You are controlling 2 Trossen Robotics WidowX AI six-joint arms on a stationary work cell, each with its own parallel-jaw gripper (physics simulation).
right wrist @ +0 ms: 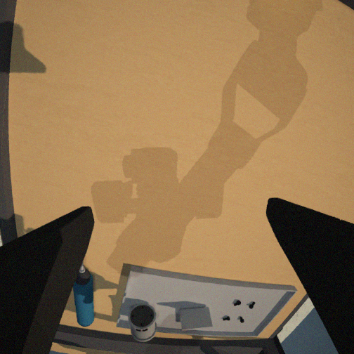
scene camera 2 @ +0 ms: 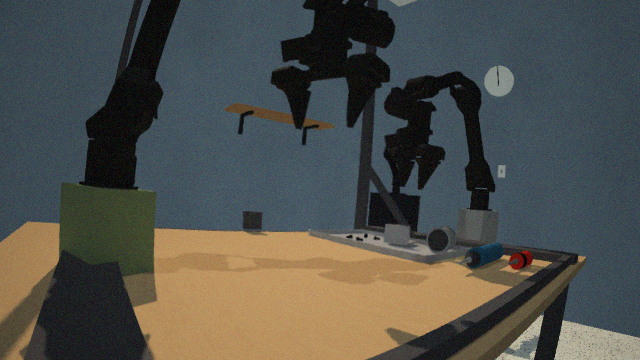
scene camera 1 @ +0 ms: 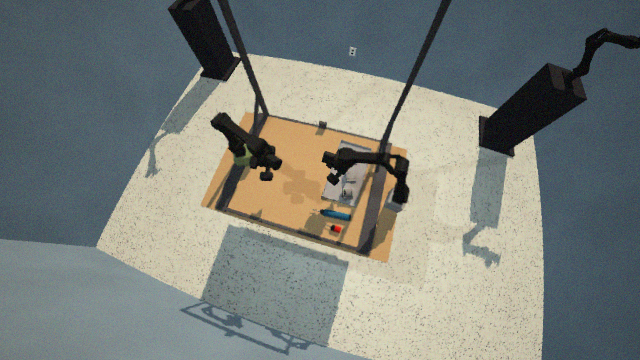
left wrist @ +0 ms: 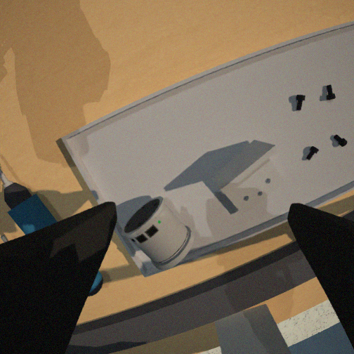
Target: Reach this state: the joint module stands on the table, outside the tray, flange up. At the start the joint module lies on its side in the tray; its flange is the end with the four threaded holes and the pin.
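Seen in the pictures: left gripper, fingertip midpoint: [scene camera 2: 410, 188] [scene camera 1: 340, 174]; right gripper, fingertip midpoint: [scene camera 2: 322, 128] [scene camera 1: 271, 169]; left arm's base at its link origin: [scene camera 1: 398, 198]; right arm's base at its link origin: [scene camera 2: 108, 187] [scene camera 1: 240, 152].
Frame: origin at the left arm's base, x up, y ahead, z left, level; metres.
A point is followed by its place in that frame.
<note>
The joint module [scene camera 1: 347, 193] {x -0.046, y 0.279, z 0.089 m} [scene camera 2: 441, 239] {x -0.071, y 0.304, z 0.102 m} [left wrist: 159, 235] [right wrist: 143, 325], a light grey cylinder, lies on its side in the grey tray [scene camera 1: 332, 192] {x -0.106, y 0.368, z 0.106 m} [scene camera 2: 390, 251] {x -0.100, y 0.431, z 0.062 m} [left wrist: 150, 145] [right wrist: 150, 285], near one end. Its dark round face points up-left in the left wrist view; a thin rim shows at the other end. The four threaded holes and pin cannot be made out. My left gripper [scene camera 1: 331, 170] {x 0.046, y 0.356, z 0.030 m} [scene camera 2: 412, 186] {x 0.046, y 0.356, z 0.030 m} [left wrist: 203, 211] is open and empty above the tray. My right gripper [scene camera 1: 270, 170] {x 0.113, y 0.697, z 0.195 m} [scene camera 2: 325, 126] {x 0.113, y 0.697, z 0.195 m} [right wrist: 181, 210] is open and empty, high above the table, away from the tray.
A grey block-like bracket [scene camera 2: 397, 234] {x -0.074, y 0.336, z -0.025 m} [left wrist: 250, 180] [right wrist: 196, 318] and several black screws [left wrist: 299, 102] are in the tray. A blue screwdriver [scene camera 1: 336, 215] {x -0.070, y 0.282, z 0.233 m} [scene camera 2: 485, 255] {x -0.082, y 0.339, z 0.259 m} [left wrist: 31, 212] [right wrist: 84, 302] lies beside the tray's module end; a red tool [scene camera 1: 337, 229] {x -0.076, y 0.242, z 0.303 m} [scene camera 2: 521, 260] {x -0.089, y 0.280, z 0.315 m} lies beyond it.
</note>
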